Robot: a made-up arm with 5 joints.
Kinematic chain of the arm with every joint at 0, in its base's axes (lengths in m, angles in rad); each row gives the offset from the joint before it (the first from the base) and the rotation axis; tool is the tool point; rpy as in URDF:
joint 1: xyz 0.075 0 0.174 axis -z
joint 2: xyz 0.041 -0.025 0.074 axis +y
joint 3: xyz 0.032 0 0.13 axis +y
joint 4: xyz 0.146 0 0.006 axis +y
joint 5: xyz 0.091 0.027 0 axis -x
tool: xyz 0 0 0 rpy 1.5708 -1.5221 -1.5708
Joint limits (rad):
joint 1: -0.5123..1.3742
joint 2: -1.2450..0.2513
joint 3: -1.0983..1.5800
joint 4: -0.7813..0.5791
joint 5: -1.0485..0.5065
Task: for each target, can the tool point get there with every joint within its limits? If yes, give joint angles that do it. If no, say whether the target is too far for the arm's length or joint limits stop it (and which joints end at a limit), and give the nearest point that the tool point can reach.
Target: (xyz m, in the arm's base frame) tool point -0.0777 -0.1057 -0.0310
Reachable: no: joint limits stop it (at a limit: joint 1, joint 2) | nearest point 0.0938 -0.0841 0.1295 | short by 0.236 m
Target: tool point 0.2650 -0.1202 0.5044
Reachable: yes | joints 0.5729 -0.3790 -0.1105 -0.0902 0.3121
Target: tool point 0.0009 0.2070 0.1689
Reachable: no: joint limits stop it (at a limit: joint 1, joint 3, joint 4) | nearest point 0.1056 0.0195 0.1553 | short by 0.215 m
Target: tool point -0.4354 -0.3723 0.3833
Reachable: no: too far | nearest point -0.1605 -0.1302 0.4218 | short by 0.368 m
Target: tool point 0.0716 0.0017 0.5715
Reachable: yes | joints -0.0790 -1.0207 -0.4296 0.3129 -0.0039
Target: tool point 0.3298 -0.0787 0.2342
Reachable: yes | joints 0.3072 0.0331 0.6472 -0.0239 0.3254
